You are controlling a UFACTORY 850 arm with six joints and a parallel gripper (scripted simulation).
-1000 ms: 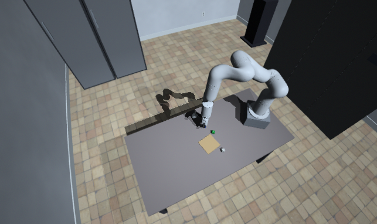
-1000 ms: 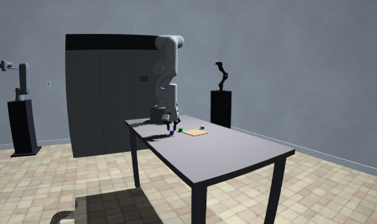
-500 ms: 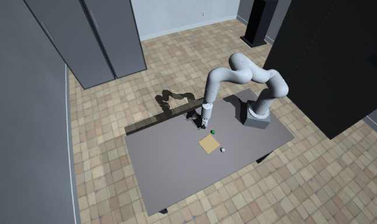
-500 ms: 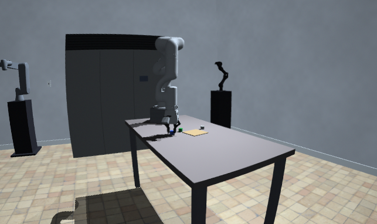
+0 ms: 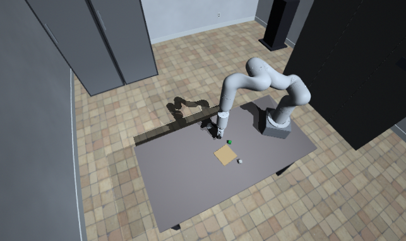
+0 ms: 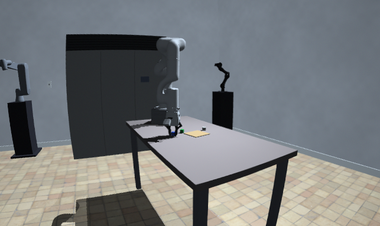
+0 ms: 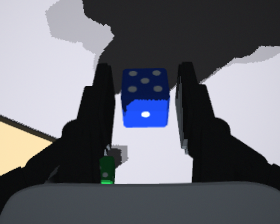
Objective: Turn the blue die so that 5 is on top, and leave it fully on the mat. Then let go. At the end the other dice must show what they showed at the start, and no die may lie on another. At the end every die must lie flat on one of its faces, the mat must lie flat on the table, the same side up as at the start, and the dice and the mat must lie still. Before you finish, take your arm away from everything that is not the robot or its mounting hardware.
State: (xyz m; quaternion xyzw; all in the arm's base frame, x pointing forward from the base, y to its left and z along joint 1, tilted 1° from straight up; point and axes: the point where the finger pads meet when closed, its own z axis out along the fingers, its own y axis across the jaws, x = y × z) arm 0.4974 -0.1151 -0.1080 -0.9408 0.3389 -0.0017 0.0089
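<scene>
My gripper is now 1 cm above the blue die. The rest, counted from my hand: white die 28 cm to the left, 4 cm behind, 1 cm below; green die 9 cm to the left, 5 cm behind, 1 cm below; mat 17 cm to the left, 4 cm ahead, 2 cm below.
</scene>
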